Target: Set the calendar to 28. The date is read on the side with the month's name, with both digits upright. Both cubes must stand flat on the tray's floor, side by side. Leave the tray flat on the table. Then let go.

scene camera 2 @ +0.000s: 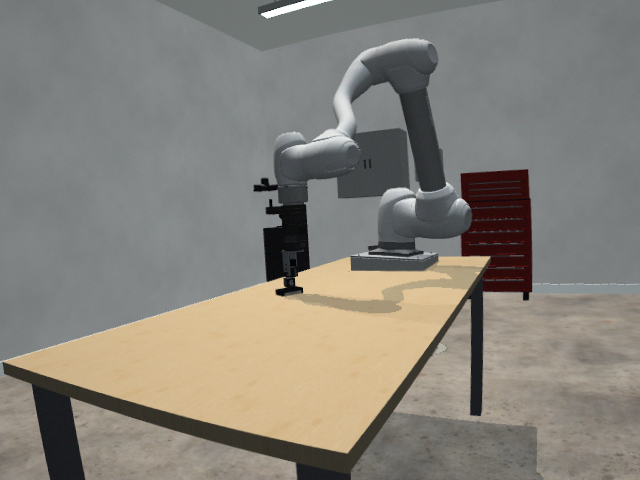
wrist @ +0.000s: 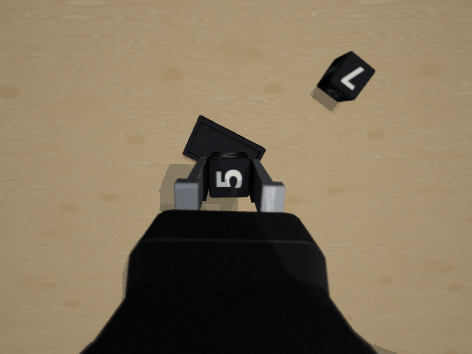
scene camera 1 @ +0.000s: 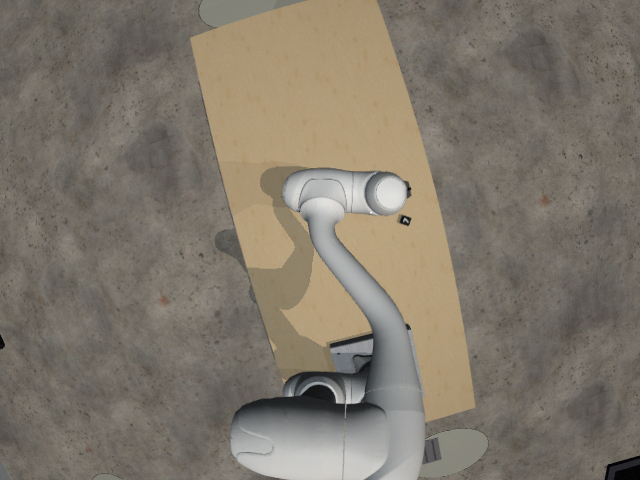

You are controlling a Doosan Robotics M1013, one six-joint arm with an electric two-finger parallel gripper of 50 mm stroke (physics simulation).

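Note:
My gripper (wrist: 229,171) (scene camera 2: 290,279) points down and is shut on a black cube (wrist: 229,181) (scene camera 2: 291,283) with a white 5 on its top face, turned sideways in the wrist view. A light mark shows on its side in scene camera 2, too small to read. The black tray (wrist: 216,138) (scene camera 2: 288,292) lies on the table under the gripper, turned at an angle to the fingers; the cube hides part of it. The cube looks raised above the tray. A second black cube (wrist: 353,78) (scene camera 1: 405,220) stands on the table apart from the tray, a 7 on top. No month's name is readable.
The wooden table (scene camera 1: 310,103) (scene camera 2: 232,361) carries the arm's grey base (scene camera 2: 390,262) at its far end in scene camera 2. The long table edge lies to the right of the loose cube in scene camera 1. A red tool cabinet (scene camera 2: 496,232) stands behind.

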